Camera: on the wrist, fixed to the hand. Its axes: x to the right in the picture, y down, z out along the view.
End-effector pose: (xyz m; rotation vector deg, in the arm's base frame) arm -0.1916 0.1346 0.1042 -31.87 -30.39 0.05
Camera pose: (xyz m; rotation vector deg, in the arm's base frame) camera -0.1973 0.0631 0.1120 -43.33 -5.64 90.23
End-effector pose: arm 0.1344 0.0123 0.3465 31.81 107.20 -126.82
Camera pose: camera 0.1242 0.0504 0.4069 70.80 34.89 -64.50
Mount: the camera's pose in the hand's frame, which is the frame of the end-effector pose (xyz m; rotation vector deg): -0.0113 -0.0657 -0.0276 5.77 -7.85 91.30
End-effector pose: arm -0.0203 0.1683 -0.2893 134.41 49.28 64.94
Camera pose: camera -0.0712 0.2111 -0.3173 -136.12 61.62 -58.19
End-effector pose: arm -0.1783 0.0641 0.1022 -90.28 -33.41 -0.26
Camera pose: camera -0.2025 0.0327 0.1625 -89.48 38.82 74.01
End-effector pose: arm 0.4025 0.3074 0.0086 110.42 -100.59 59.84
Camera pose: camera 0.4576 0.3463 0.0343 -9.63 143.94 -57.18
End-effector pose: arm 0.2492 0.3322 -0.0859 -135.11 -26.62 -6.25
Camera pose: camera 0.2165 0.3547 -0.0257 -113.68 76.22 44.13
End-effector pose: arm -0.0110 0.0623 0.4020 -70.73 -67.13 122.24
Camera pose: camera 0.0145 0.1043 0.4548 79.64 -6.61 -104.58
